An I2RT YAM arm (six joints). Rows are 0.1 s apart.
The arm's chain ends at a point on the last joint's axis. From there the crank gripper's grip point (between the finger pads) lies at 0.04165 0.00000 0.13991 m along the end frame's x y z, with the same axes.
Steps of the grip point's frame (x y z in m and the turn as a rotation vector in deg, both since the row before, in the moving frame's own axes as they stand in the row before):
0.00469 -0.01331 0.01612 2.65 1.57 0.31
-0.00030 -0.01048 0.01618 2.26 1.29 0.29
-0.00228 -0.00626 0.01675 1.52 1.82 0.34
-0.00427 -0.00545 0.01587 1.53 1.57 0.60
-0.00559 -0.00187 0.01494 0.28 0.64 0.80
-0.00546 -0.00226 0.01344 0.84 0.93 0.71
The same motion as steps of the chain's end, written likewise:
0.00086 -0.00710 0.01746 2.65 1.57 0.31
-0.00345 -0.00520 0.01726 2.26 1.29 0.29
-0.00671 -0.00283 0.01819 1.52 1.82 0.34
-0.00810 -0.00219 0.01711 1.53 1.57 0.60
-0.00715 -0.00178 0.01541 0.28 0.64 0.80
-0.00773 -0.00074 0.01415 0.84 0.93 0.71

